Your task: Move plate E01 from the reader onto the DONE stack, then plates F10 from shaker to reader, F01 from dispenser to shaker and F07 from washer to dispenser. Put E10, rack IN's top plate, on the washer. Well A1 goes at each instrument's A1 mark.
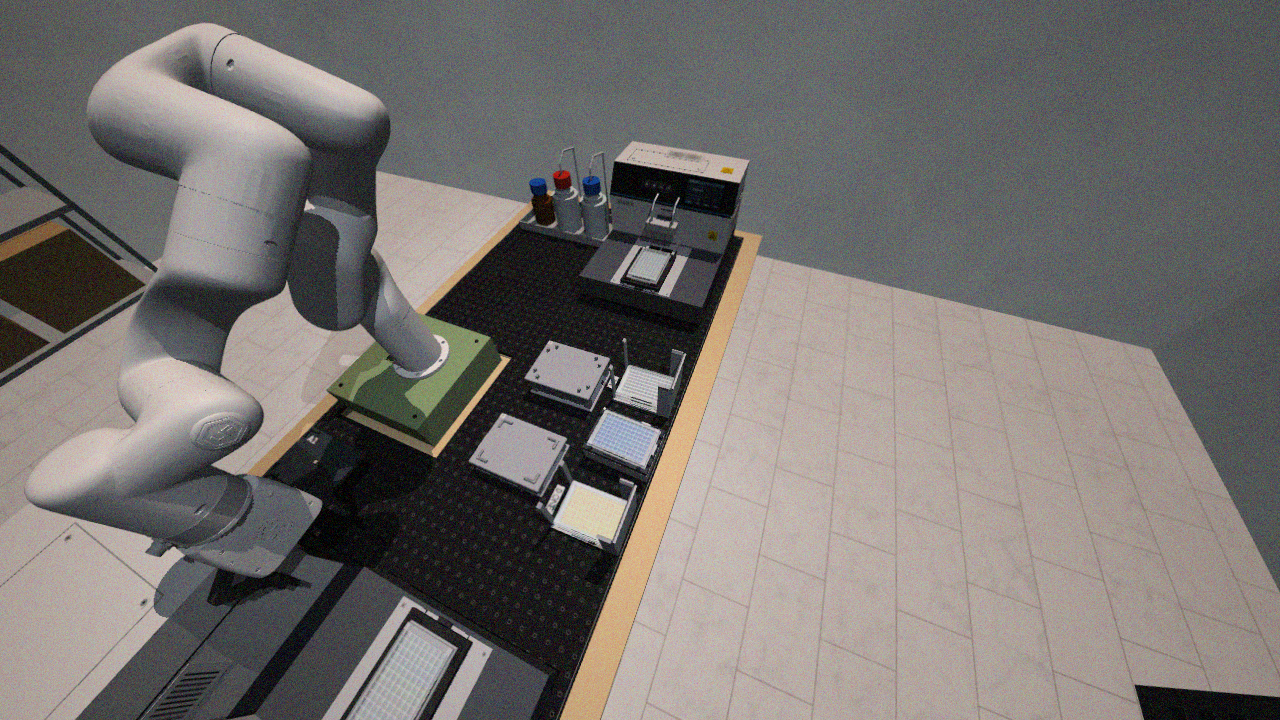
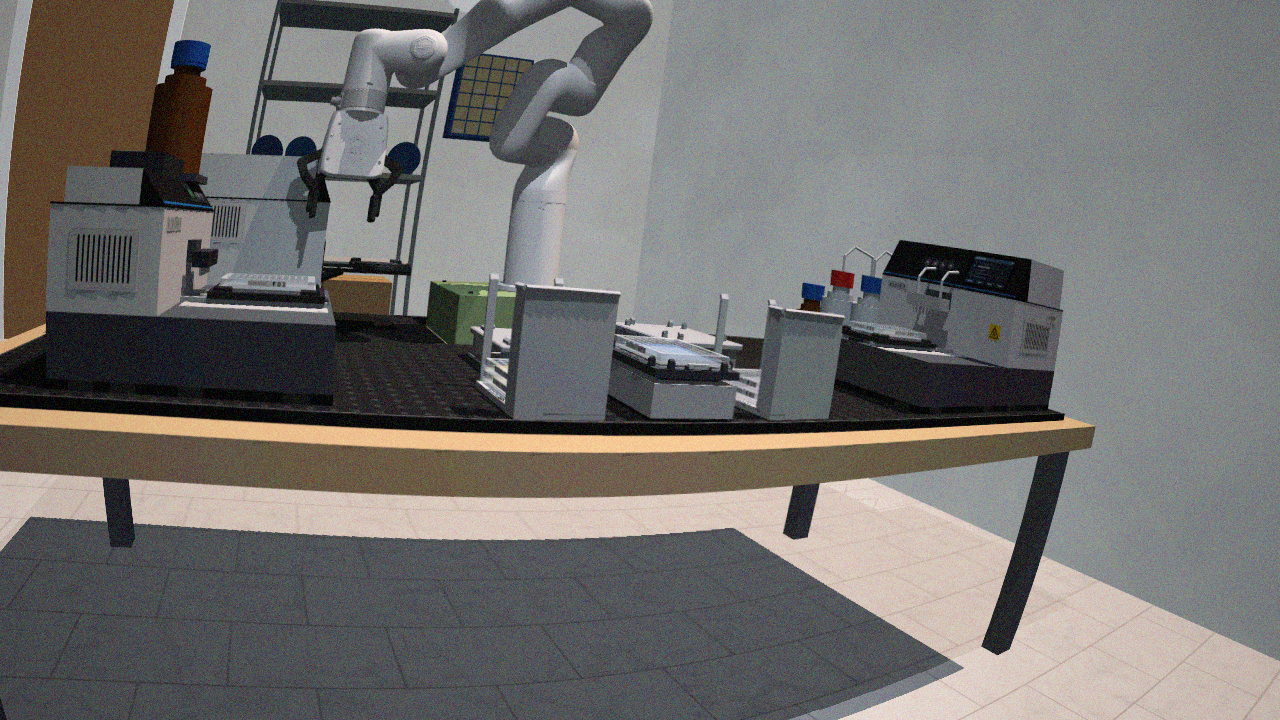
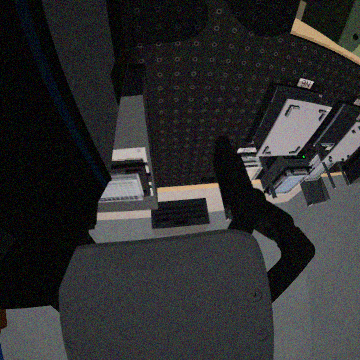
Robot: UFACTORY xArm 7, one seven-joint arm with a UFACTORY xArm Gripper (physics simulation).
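Frame: origin at the arm's base, x ahead, y left, z up, level; centimetres.
Where they show: gripper, fingertip midpoint: (image 1: 319, 544) (image 2: 341, 219) (image 3: 150, 159); arm's base at its link origin: (image 1: 423, 357).
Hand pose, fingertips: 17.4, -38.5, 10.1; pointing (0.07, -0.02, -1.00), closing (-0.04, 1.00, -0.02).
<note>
Each offset is from my fingertips to the top centre of the thing, as dx, dy, dz. "pt": to the spot under its first point.
My gripper (image 2: 341, 214) (image 3: 150, 159) is open and empty, high above the left end of the bench, behind the plate on the left instrument. A pale plate @(+18.6, -10.9, -7.2) (image 1: 407, 671) (image 2: 268, 283) (image 3: 122, 187) lies in that instrument's dark nest; an amber bottle rises behind it. A pale yellow plate @(+33.3, +20.0, -14.3) (image 1: 590, 513) tops the DONE rack @(pt +40.2, +19.5, -10.9) (image 2: 564, 349). A blue plate @(+34.2, +34.9, -10.9) (image 1: 623, 438) (image 2: 671, 353) (image 3: 291, 181) sits on the small shaker between the racks. White plates @(+34.3, +50.2, -14.3) (image 1: 646, 386) are stacked in the other rack @(pt +41.2, +49.1, -11.0) (image 2: 803, 362). A plate @(+24.0, +84.2, -7.3) (image 1: 648, 265) (image 2: 886, 333) sits on the washer. Plate codes and A1 marks are unreadable.
A grey slab with corner brackets @(+13.9, +26.4, -13.8) (image 1: 519, 450) (image 3: 295, 127) and a grey slab with pins @(+15.7, +47.3, -11.8) (image 1: 568, 371) lie behind the racks. The green arm base block (image 1: 465, 353) stands behind them. Capped bottles @(-12.2, +109.2, +6.9) (image 1: 565, 205) stand beside the washer housing (image 1: 675, 192) (image 2: 966, 304). Rack walls stand upright.
</note>
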